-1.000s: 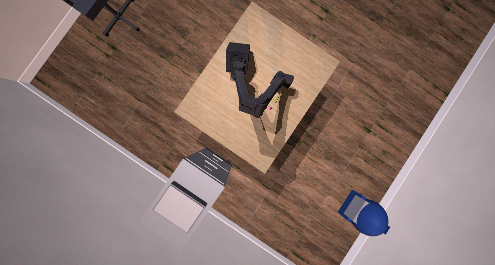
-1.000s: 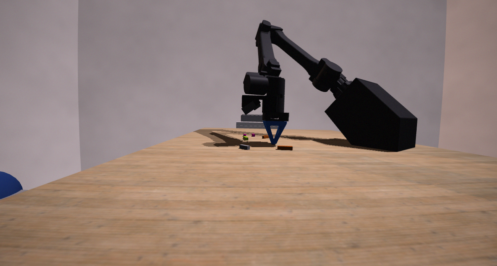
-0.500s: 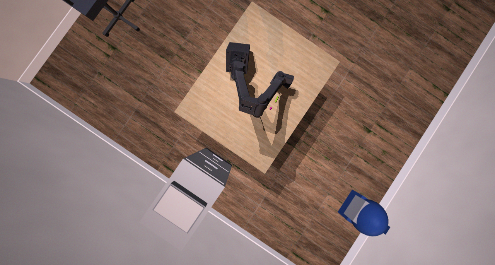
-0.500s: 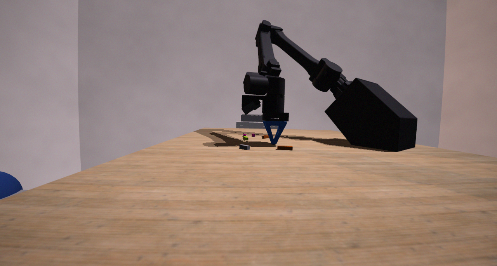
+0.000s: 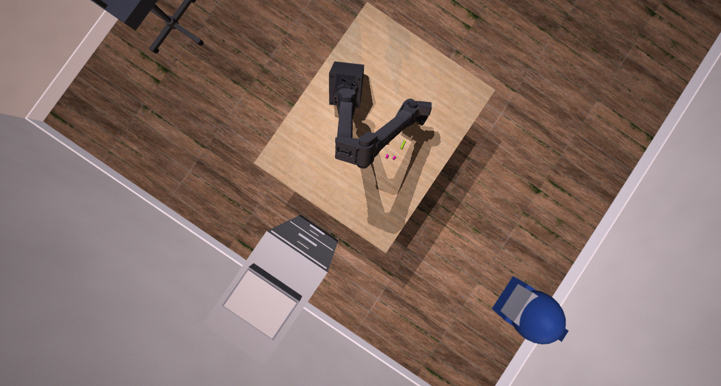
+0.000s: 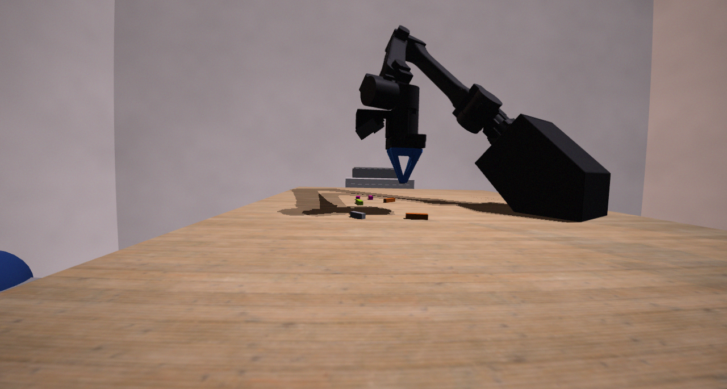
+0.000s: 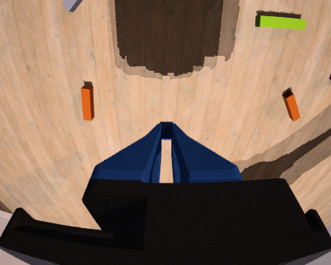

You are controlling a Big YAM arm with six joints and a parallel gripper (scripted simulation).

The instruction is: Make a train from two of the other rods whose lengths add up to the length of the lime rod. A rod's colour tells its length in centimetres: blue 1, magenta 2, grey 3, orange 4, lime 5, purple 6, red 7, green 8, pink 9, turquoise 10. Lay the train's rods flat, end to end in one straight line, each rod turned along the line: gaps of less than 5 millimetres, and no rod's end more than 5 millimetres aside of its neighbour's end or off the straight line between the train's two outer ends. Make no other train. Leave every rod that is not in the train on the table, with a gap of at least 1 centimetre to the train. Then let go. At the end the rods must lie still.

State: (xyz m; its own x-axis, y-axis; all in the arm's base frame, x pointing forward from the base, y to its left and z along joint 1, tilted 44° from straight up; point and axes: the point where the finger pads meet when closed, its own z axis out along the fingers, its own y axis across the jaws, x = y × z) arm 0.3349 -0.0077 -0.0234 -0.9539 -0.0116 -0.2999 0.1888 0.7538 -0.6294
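Now: hand 12 cm short of the grey rod, 7 cm above it and 6 cm to the right of it. Also, from my hand: blue rod: right at my hand; lime rod: 12 cm to the right, 7 cm below, 6 cm ahead.
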